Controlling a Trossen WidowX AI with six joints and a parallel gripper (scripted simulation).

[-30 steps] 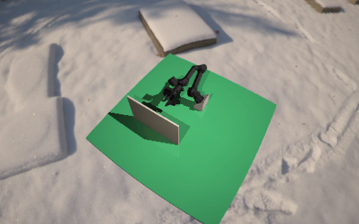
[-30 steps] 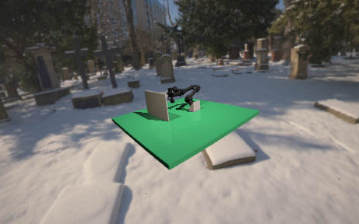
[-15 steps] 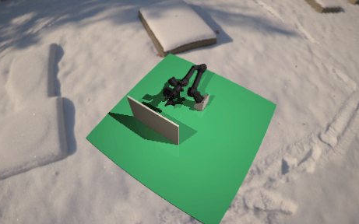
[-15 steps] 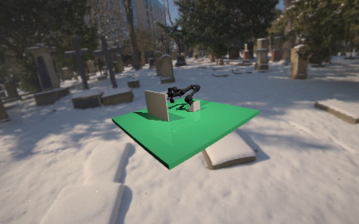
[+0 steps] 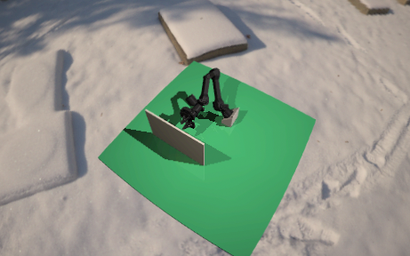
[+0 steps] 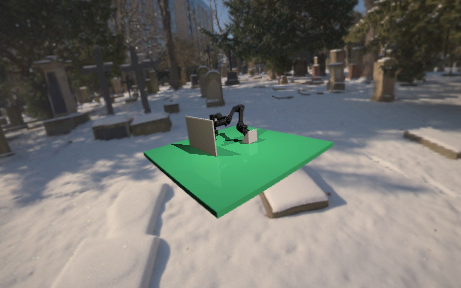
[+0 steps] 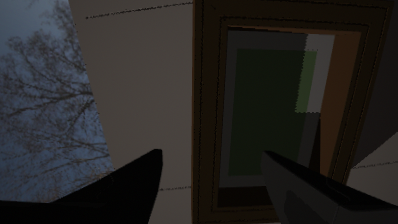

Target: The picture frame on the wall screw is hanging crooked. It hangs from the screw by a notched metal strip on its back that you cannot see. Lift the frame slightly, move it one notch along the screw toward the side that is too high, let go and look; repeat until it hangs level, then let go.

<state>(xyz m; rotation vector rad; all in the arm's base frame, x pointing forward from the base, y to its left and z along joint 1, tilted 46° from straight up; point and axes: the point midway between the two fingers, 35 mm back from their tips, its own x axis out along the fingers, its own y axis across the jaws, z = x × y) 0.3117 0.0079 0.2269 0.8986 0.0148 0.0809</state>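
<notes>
Now: the picture frame 50 mm ahead of my gripper tip, 10 mm to the left of it and 50 mm below it. The rest, counted from my gripper tip: wall panel: 70 mm ahead, 10 mm to the right, 60 mm below.
</notes>
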